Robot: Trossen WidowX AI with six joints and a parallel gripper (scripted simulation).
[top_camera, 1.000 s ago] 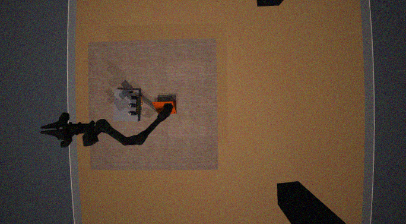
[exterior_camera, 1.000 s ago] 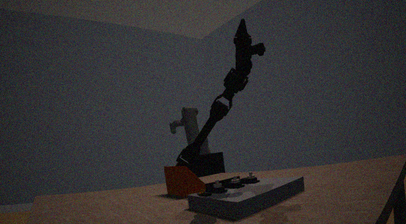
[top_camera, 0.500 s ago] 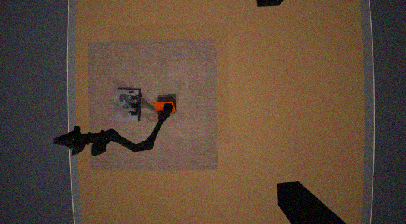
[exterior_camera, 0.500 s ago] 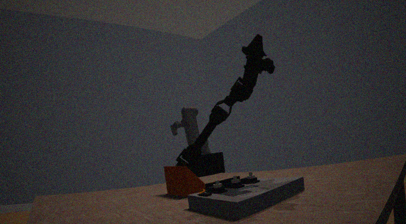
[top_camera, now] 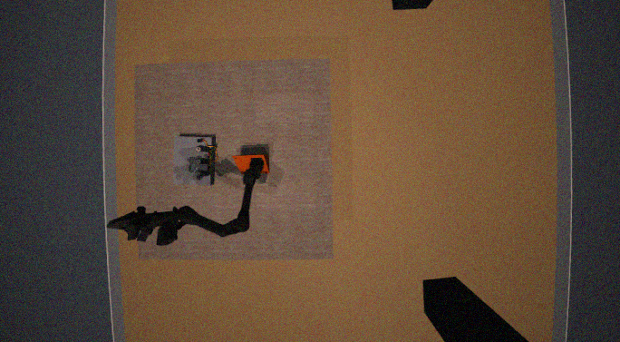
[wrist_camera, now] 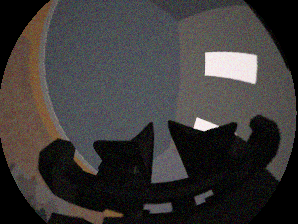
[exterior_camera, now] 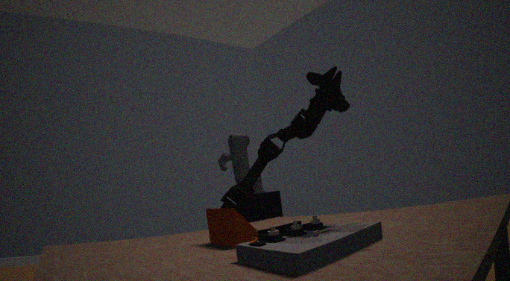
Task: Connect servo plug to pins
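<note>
Now: gripper tip 490 mm above the printed holder and 210 mm to the left of it.
</note>
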